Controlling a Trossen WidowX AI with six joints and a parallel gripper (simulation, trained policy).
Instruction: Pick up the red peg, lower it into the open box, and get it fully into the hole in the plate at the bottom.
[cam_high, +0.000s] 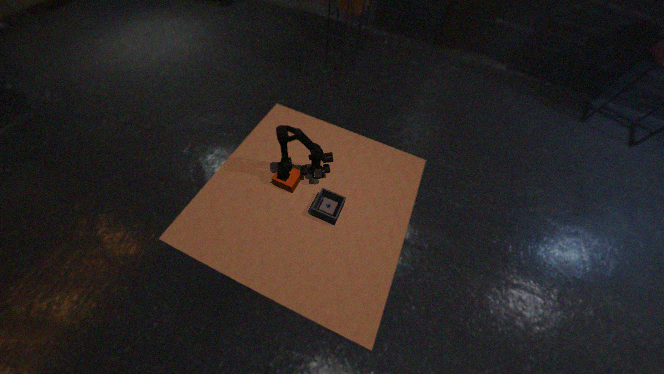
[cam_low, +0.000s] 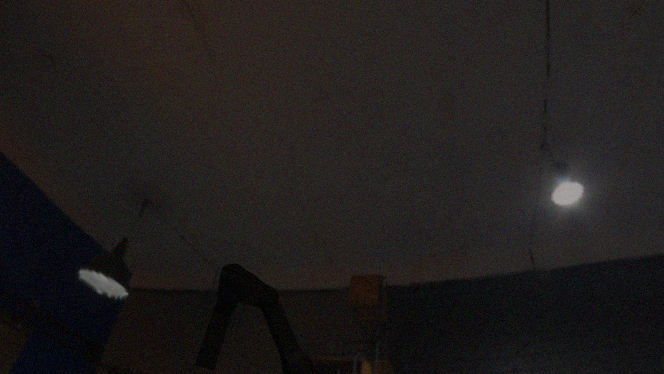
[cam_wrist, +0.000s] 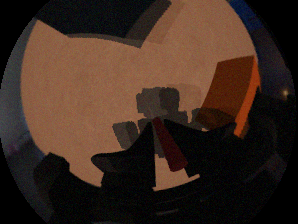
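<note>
Now: the red peg 30 mm above my gripper tip. Round my gripper tip: dark box: 180 mm to the right, 180 mm ahead, 10 mm above; then pale plate: 180 mm to the right, 180 mm ahead, 30 mm above.
</note>
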